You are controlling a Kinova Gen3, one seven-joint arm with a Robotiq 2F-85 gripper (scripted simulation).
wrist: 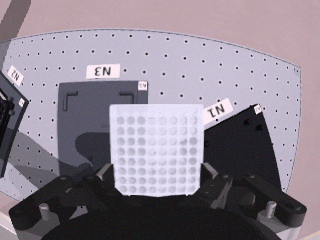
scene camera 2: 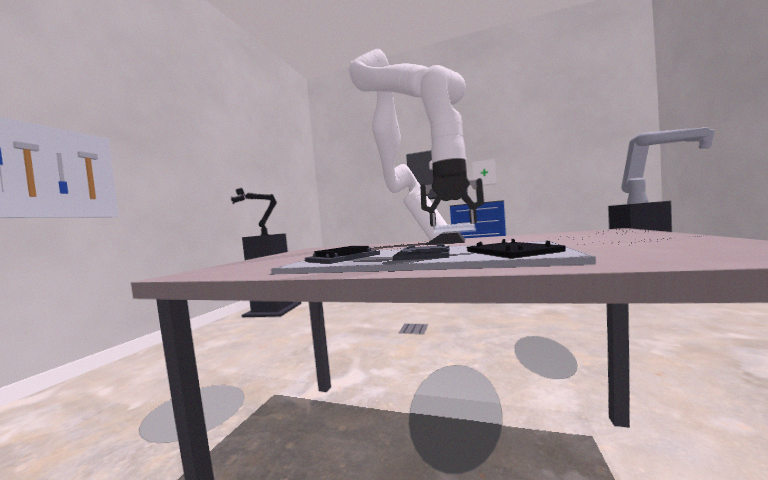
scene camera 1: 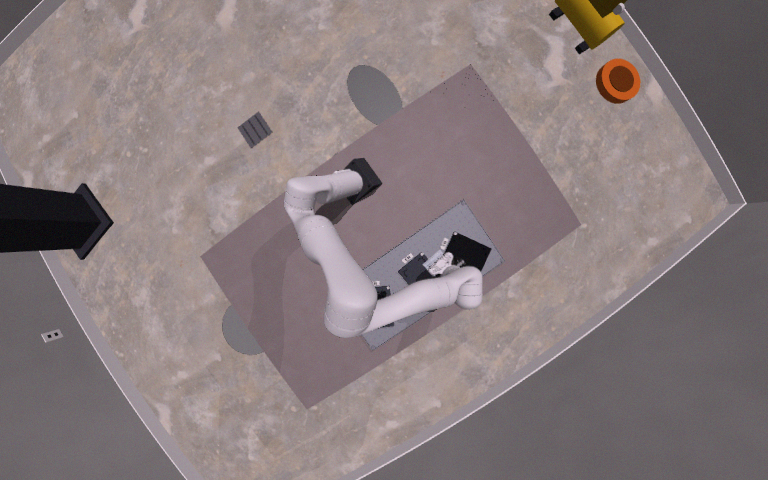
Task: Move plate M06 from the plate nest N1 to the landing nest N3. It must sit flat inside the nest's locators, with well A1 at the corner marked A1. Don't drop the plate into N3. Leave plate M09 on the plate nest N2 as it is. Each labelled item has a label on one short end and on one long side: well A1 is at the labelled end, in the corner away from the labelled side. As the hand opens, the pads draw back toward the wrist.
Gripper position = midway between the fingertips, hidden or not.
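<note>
My gripper shows here, (scene camera 2: 453, 227) and (wrist: 157, 174). There's also a plate M06 (wrist: 140, 122). And there's a nest N1, (scene camera 2: 497, 249), (wrist: 237, 149) and (scene camera 1: 472, 252).
</note>
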